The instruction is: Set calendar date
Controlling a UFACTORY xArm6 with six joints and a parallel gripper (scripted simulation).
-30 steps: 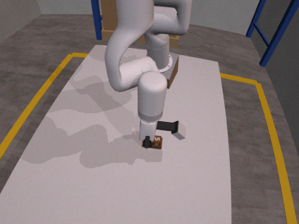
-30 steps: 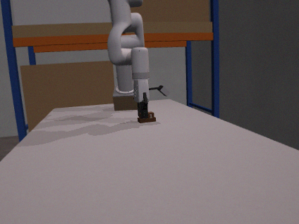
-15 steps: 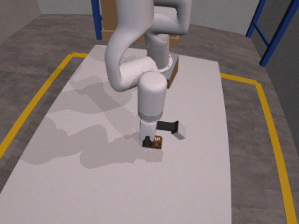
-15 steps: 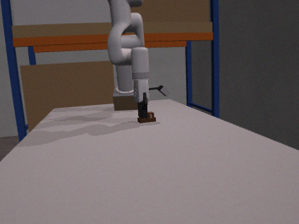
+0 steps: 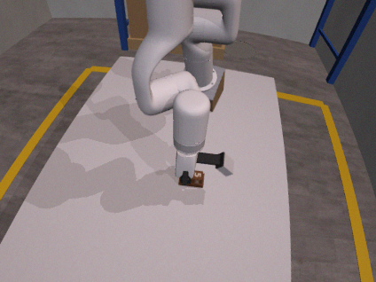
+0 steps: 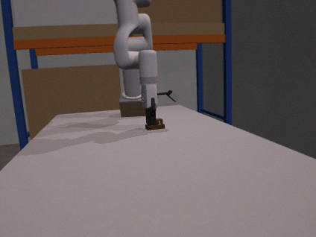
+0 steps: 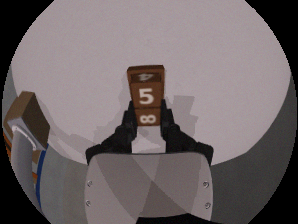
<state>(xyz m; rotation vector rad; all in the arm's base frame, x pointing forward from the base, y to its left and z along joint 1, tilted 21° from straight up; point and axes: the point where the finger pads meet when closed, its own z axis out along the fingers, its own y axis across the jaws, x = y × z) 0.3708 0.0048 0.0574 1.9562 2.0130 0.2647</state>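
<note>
My hand is 20 mm to the right of the brown calendar tray and 30 mm above it. The rest, counted from my hand: brown digit cube: 30 mm to the left, 10 mm below.
</note>
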